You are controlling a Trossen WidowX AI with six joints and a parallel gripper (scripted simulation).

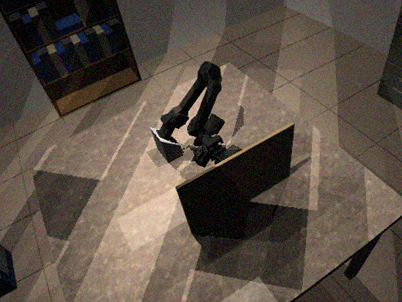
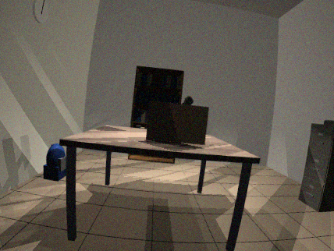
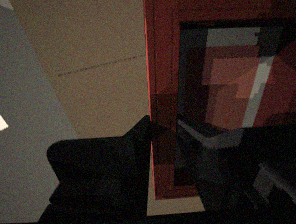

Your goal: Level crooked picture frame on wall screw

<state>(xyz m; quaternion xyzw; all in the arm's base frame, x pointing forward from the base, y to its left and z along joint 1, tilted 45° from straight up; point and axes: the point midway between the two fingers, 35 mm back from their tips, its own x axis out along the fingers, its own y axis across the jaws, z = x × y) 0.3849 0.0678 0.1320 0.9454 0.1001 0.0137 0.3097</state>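
Right now the picture frame is 1 cm to the left of my gripper tip and 5 cm below it. The rest, counted from my gripper tip: wall panel: 1 cm ahead, 3 cm to the left, 6 cm below.
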